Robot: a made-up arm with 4 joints.
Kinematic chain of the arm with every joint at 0, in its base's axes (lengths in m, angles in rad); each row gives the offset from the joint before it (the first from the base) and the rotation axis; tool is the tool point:
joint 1: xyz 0 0 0.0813 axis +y
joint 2: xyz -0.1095 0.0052 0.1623 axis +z
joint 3: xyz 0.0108 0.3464 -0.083 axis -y
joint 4: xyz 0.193 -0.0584 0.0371 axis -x
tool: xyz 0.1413 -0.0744 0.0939
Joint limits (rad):
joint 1: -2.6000..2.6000
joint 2: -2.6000..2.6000
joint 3: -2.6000..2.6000
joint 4: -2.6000..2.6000
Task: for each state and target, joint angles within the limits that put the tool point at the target. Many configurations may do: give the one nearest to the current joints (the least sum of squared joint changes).
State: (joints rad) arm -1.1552 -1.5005 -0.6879 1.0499
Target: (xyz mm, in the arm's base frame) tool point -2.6 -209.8 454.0
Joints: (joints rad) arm -1.2471 -1.1916 -0.2808 1.2100
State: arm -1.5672 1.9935 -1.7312 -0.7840
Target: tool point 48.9 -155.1 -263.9
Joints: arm -1.0656 1.5664 -2.2180 -0.8994
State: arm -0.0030 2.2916 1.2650 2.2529
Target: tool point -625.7 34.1 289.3
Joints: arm -0.2692 1.9303 1.0507 2.6000
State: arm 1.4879 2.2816 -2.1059 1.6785
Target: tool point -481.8 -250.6 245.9
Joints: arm 0.7652 1.8207 -2.2927 1.9997
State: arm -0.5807 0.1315 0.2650 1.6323
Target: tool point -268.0 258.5 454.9
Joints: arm -1.0617 -0.5723 0.9252 1.5223
